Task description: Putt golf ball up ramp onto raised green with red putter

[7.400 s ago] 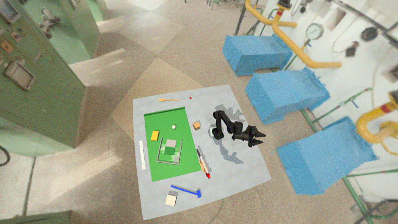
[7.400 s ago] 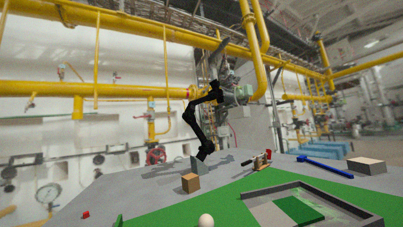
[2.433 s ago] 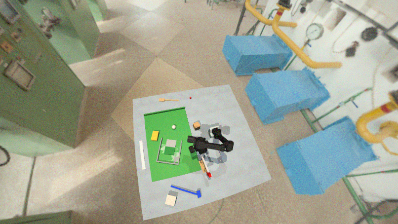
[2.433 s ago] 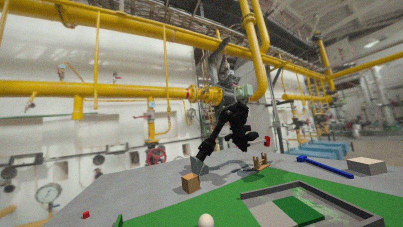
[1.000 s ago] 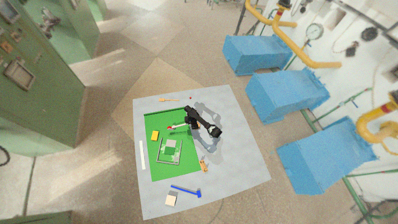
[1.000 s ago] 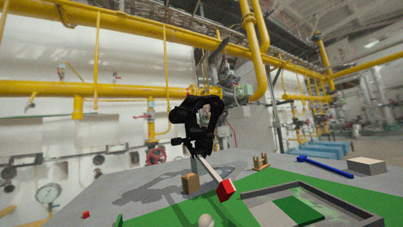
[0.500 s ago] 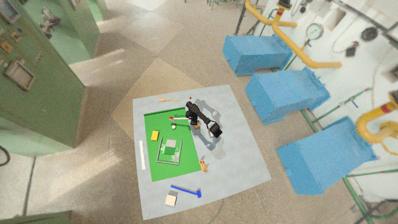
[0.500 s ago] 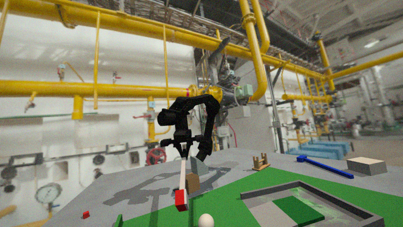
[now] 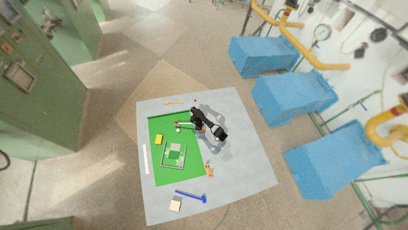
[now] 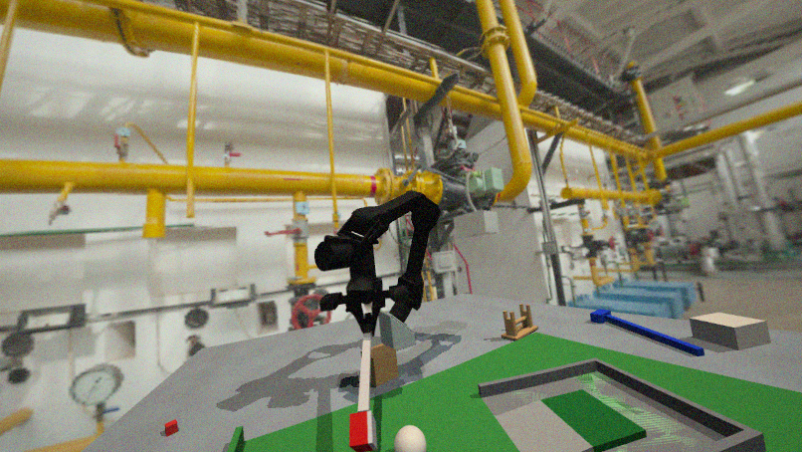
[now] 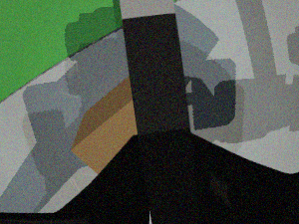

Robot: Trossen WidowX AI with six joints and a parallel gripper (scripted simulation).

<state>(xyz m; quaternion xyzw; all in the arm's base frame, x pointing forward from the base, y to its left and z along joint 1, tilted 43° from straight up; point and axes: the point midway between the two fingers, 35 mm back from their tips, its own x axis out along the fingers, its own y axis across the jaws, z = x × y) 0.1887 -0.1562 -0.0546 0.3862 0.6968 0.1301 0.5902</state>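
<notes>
Now: the orange cube 30 mm behind my gripper tip, 20 mm to the left of it and 70 mm below it. The rest, counted from my gripper tip: yellow block (430 mm ahead, 20 mm to the left, 90 mm below); then white golf ball (210 mm ahead, 30 mm to the right, 80 mm below); then small red cube (70 mm behind, 370 mm to the right, 100 mm below).
</notes>
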